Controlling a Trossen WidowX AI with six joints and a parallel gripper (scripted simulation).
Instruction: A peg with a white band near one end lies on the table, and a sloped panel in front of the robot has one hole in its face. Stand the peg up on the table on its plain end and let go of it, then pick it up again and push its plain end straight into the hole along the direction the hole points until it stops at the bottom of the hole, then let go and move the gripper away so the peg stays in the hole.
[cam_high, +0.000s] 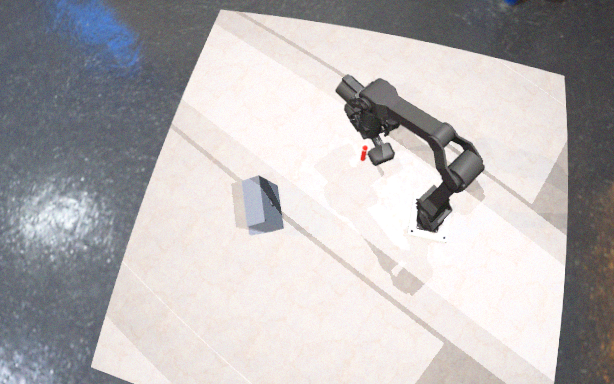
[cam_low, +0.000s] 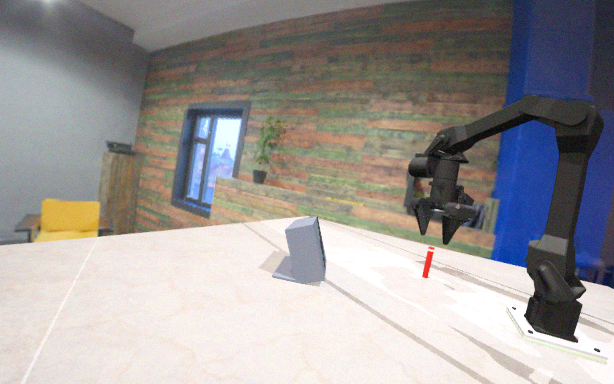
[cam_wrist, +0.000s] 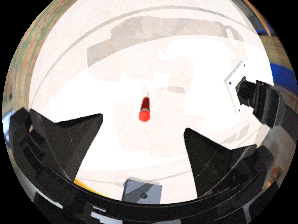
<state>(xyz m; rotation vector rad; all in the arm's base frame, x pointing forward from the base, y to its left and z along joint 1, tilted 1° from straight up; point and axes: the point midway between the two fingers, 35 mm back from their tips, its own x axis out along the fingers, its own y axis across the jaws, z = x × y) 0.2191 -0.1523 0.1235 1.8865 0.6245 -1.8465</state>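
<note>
Now: the red peg 4 cm below my gripper tip. Round my gripper tip: grey sloped panel 24 cm ahead, 22 cm to the left, 4 cm below; then panel foot 27 cm ahead, 23 cm to the left, 10 cm below.
</note>
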